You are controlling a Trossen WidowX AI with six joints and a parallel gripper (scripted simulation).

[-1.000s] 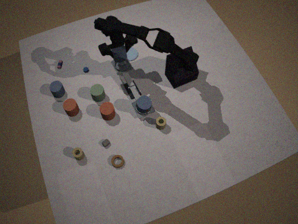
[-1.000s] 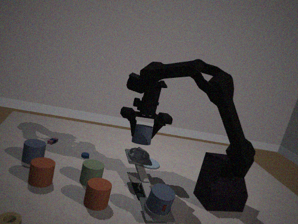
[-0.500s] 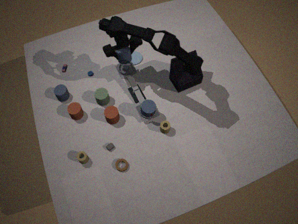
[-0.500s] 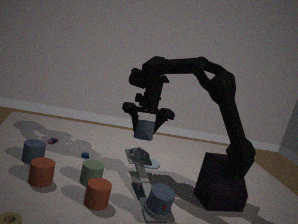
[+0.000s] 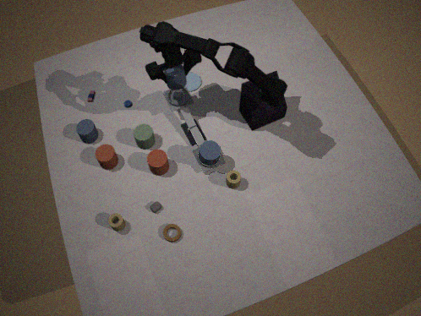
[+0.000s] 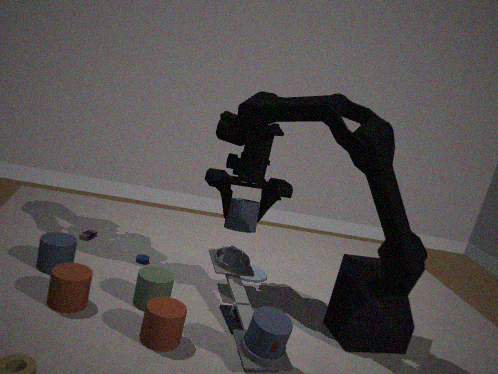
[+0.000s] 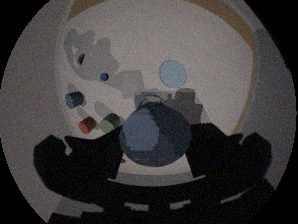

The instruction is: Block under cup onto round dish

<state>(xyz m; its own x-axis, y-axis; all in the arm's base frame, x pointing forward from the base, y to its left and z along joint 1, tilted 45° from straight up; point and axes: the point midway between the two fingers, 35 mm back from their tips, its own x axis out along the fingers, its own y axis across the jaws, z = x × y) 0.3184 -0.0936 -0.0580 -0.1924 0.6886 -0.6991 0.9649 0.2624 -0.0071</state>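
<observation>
My gripper tip is 1 cm to the right of the grey block and 8 cm above it. The rest, counted from my gripper tip: blue disc (20 cm ahead, 7 cm to the right, 16 cm below); pale blue round dish (7 cm behind, 11 cm to the right, 17 cm below); balance (2 cm behind, 13 cm to the left, 13 cm below).
</observation>
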